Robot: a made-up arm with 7 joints.
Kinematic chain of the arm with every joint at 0, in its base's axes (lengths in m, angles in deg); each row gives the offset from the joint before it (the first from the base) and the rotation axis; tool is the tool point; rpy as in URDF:
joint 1: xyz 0 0 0.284 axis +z
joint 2: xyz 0 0 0 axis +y
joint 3: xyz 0 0 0.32 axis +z
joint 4: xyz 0.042 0 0 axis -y
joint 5: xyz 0.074 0 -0.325 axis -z
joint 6: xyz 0 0 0 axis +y
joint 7: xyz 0.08 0 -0.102 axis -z
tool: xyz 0 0 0 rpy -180 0 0
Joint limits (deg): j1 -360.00..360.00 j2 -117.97..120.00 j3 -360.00..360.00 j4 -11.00..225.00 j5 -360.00..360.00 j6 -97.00..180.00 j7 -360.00..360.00
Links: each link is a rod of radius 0.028 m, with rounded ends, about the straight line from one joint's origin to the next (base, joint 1, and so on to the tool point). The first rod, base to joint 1, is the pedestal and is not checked.
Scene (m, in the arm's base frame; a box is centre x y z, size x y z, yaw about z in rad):
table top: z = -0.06
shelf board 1: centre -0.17 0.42 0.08 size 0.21 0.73 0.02 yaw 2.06
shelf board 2: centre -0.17 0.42 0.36 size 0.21 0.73 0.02 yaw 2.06
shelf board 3: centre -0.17 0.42 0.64 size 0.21 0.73 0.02 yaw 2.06
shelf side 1: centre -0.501 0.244 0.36 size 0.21 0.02 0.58 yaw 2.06
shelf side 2: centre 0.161 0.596 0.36 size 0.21 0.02 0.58 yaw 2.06
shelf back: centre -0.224 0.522 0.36 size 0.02 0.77 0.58 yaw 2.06
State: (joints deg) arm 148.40 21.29 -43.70 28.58 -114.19 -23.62 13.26
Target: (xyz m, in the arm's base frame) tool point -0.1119 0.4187 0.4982
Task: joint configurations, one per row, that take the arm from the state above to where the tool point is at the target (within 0.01 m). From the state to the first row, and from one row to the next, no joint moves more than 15 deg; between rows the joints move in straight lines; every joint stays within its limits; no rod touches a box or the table.
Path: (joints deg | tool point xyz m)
1: 153.20 7.76 -49.76 27.19 -111.92 -32.72 22.82 | -0.1639 0.2017 0.2577
2: 158.00 -5.76 -55.82 25.79 -109.65 -41.83 32.39 | -0.1612 0.1897 0.3269
3: 162.80 -19.29 -61.88 24.40 -107.39 -50.93 41.95 | -0.1384 0.1750 0.3872
4: 167.60 -32.81 -67.94 23.00 -105.12 -60.04 51.52 | -0.0976 0.1628 0.4318
5: 172.39 -46.34 -74.00 21.61 -102.85 -69.14 61.08 | -0.0448 0.1574 0.4548
6: 177.19 -59.86 -80.05 20.22 -100.58 -78.25 70.65 | 0.0109 0.1610 0.4525
7: 168.27 -45.12 -72.65 31.85 -101.35 -63.64 56.30 | -0.0285 0.2032 0.4842
8: 159.34 -30.38 -65.24 43.48 -102.11 -49.04 41.95 | -0.0640 0.2626 0.5029
9: 150.41 -15.64 -57.83 55.11 -102.88 -34.43 27.61 | -0.0922 0.3359 0.5086
10: 141.48 -0.90 -50.43 66.74 -103.64 -19.83 13.26 | -0.1119 0.4187 0.4982

